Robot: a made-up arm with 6 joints. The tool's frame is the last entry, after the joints. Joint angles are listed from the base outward. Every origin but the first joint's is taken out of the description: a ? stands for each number. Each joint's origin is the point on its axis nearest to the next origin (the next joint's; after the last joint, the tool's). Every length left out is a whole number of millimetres.
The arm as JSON. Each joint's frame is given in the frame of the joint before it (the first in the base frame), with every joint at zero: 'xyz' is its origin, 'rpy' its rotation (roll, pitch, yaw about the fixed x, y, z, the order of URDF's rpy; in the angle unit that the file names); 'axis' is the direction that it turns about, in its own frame. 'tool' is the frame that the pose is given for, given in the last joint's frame.
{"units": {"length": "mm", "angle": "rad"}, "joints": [
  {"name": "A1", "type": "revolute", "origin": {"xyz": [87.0, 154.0, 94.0], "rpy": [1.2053, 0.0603, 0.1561]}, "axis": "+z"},
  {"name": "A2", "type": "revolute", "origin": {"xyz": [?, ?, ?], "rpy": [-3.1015, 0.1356, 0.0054]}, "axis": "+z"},
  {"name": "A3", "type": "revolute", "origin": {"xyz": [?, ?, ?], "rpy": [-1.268, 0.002, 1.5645]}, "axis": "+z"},
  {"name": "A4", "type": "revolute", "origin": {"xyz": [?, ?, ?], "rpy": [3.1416, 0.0, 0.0]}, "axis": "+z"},
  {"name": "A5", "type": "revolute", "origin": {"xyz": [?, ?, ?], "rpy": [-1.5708, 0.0, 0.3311]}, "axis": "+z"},
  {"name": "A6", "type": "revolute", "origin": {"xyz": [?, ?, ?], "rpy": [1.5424, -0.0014, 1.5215]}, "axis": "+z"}
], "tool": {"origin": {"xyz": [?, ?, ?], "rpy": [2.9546, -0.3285, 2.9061]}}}
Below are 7 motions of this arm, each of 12 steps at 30 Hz.
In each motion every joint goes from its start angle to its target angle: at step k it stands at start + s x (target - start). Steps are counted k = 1, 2, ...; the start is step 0. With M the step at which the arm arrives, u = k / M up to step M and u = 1 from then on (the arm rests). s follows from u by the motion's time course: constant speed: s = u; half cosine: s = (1 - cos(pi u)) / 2; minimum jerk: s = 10 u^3 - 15 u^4 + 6 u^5.
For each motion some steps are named. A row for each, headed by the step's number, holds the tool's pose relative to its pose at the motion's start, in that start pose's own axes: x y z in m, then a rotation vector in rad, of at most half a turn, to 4 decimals.
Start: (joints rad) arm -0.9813 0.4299 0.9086 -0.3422 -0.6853 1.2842
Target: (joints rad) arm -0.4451 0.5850 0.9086 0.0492 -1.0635 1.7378
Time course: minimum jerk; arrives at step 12
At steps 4, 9, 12:
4: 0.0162 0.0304 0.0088 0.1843 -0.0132 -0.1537
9: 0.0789 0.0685 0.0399 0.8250 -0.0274 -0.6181
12: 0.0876 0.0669 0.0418 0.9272 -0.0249 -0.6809

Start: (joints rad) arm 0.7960 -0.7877 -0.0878 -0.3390 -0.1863 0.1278
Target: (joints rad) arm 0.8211 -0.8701 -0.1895 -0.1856 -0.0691 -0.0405
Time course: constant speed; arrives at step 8
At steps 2, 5, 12:
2: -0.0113 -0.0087 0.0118 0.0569 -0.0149 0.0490
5: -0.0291 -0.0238 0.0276 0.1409 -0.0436 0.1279
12: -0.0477 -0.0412 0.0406 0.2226 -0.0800 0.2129

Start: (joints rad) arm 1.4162 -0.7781 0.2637 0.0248 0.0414 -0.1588
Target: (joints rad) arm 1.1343 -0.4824 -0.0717 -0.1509 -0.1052 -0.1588
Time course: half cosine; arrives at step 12
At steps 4, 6, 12:
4: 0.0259 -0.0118 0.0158 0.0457 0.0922 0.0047
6: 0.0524 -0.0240 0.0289 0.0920 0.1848 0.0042
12: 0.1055 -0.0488 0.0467 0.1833 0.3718 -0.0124

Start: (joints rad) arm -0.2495 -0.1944 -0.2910 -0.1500 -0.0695 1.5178
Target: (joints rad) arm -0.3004 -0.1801 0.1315 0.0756 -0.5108 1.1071
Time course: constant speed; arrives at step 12
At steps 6, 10, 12:
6: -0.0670 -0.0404 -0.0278 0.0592 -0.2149 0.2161
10: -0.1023 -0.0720 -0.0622 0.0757 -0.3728 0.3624
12: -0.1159 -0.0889 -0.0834 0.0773 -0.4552 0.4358

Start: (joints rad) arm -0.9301 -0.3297 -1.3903 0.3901 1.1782 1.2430
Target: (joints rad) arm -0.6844 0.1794 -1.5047 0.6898 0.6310 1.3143
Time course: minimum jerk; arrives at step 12
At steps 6, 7, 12:
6: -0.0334 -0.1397 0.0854 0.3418 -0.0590 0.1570
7: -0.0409 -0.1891 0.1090 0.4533 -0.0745 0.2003
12: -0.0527 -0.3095 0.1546 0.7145 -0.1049 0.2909

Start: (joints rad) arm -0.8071 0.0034 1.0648 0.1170 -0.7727 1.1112
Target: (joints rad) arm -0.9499 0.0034 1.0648 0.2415 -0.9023 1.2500
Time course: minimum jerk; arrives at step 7
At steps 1, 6, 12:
1: 0.0006 -0.0001 0.0017 0.0032 0.0026 -0.0024
6: 0.0332 -0.0035 0.0710 0.1239 0.1122 -0.1166
12: 0.0342 -0.0036 0.0726 0.1267 0.1150 -0.1197

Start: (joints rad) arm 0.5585 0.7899 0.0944 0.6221 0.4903 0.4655
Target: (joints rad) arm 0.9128 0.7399 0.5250 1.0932 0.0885 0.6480
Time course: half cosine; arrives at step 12
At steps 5, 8, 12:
5: 0.0130 0.0205 0.0027 0.0463 -0.2472 0.0279
8: 0.0253 0.0374 0.0070 0.1222 -0.4896 0.0730
12: 0.0329 0.0461 0.0109 0.1872 -0.6414 0.1128

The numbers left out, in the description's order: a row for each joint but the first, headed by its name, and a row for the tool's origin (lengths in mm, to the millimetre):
A2: -482.0 -66.0 0.0
A3: 218.0 -12.0 0.0
A4: -130.0 -40.0 0.0
A5: 149.0 29.0 0.0
A6: -113.0 -68.0 0.0
tool: 158.0 161.0 0.0

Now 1 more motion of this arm.
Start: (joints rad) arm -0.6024 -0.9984 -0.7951 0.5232 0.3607 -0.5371
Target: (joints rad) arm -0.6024 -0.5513 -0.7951 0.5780 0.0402 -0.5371
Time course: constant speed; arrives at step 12
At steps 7, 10, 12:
7: 0.0047 -0.0296 -0.0304 -0.0571 -0.1062 -0.3048
10: 0.0069 -0.0427 -0.0444 -0.0921 -0.1415 -0.4378
12: 0.0084 -0.0517 -0.0540 -0.1187 -0.1613 -0.5269

